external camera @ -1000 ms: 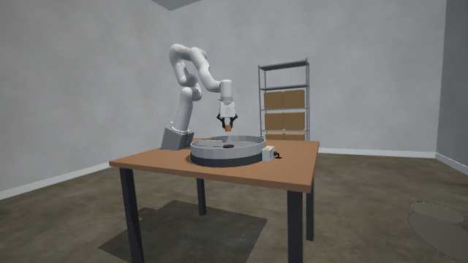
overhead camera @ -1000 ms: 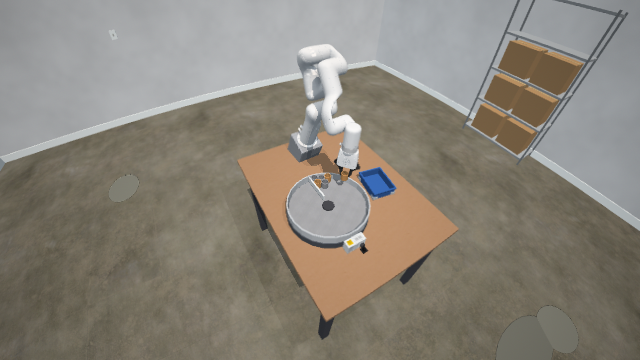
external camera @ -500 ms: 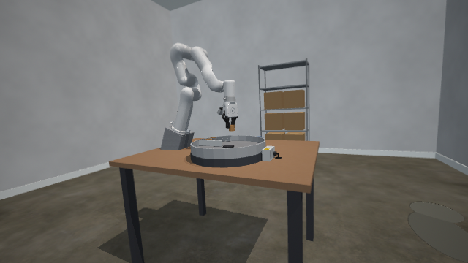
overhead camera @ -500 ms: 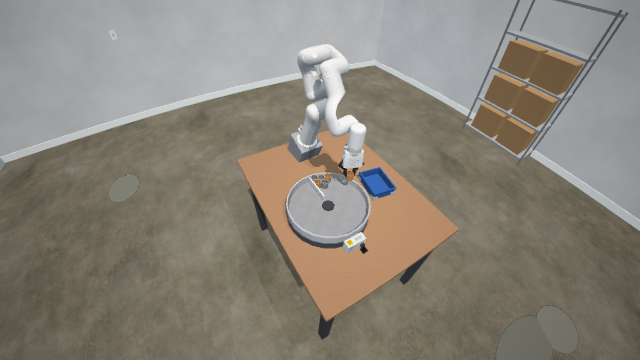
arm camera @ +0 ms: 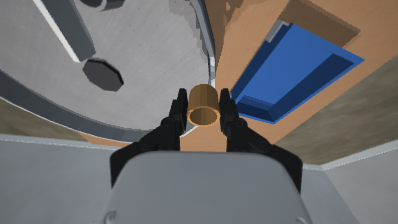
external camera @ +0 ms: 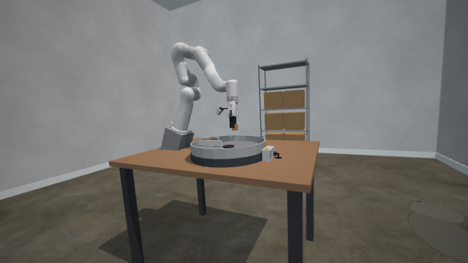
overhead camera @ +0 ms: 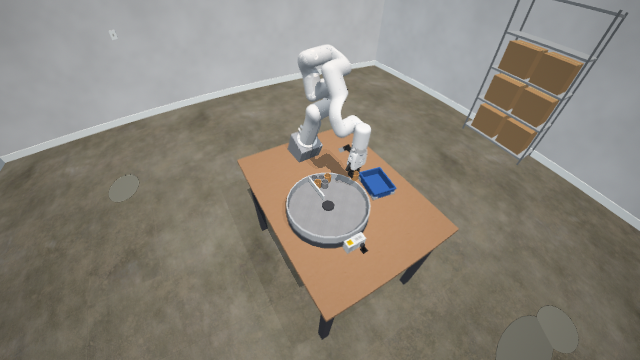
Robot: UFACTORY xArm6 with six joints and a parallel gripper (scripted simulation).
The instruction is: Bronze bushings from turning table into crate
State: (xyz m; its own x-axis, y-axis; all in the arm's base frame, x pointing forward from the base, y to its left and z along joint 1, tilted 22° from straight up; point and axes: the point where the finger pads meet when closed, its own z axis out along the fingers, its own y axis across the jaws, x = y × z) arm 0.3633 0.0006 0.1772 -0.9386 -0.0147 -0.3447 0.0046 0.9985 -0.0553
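My gripper is now 6 cm short of the blue crate, 16 cm to the right of it and 14 cm above it. The rest, counted from my hand: round grey turning table 2 cm ahead, 19 cm to the right, 11 cm below.
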